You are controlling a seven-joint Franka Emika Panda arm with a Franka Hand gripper.
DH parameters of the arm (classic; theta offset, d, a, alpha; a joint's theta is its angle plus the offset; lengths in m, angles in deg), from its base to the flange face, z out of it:
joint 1: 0 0.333 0 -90
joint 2: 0 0 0 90
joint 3: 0 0.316 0.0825 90
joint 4: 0 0 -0.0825 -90
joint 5: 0 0.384 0 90
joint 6: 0 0 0.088 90
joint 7: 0 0.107 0 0
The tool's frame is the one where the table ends.
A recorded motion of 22 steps. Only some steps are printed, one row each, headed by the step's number.
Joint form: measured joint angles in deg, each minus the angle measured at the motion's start. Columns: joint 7, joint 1, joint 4, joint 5, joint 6, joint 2, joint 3.
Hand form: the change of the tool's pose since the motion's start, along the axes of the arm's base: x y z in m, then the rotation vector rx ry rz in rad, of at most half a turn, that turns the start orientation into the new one. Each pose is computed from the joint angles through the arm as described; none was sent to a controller.
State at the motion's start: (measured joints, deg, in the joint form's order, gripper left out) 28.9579 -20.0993 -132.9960 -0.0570 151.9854 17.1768 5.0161
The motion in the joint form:
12: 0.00 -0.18 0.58 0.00 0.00 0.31 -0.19
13: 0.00 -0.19 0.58 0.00 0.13 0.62 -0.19
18: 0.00 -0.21 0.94 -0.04 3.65 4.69 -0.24
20: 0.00 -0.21 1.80 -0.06 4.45 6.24 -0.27
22: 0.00 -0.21 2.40 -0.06 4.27 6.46 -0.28
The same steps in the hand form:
12: 0.0023 -0.0043 0.0007 -0.0018 -0.0043 -0.0066
13: 0.0019 -0.0042 -0.0019 -0.0005 -0.0014 -0.0068
18: 0.0013 -0.0041 -0.0316 0.0052 0.0002 -0.0092
20: 0.0046 -0.0052 -0.0396 0.0063 -0.0022 -0.0103
22: 0.0079 -0.0063 -0.0385 0.0056 -0.0056 -0.0107

